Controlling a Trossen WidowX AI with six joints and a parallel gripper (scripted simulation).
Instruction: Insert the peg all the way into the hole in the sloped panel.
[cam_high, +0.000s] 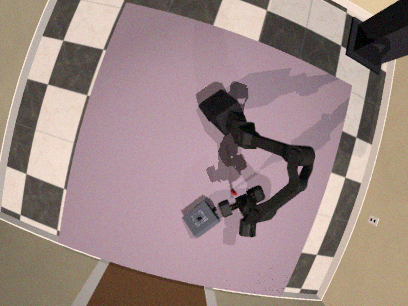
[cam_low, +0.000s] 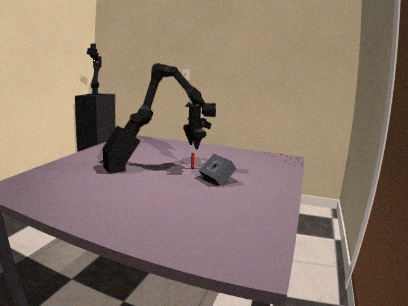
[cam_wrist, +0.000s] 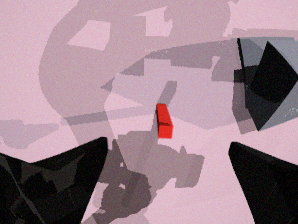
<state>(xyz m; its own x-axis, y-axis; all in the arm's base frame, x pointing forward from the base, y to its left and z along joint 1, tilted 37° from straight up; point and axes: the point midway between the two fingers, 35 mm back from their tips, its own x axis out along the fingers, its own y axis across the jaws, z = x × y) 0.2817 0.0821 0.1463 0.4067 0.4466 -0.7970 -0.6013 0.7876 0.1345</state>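
Right now my hand is 11 cm above the red peg.
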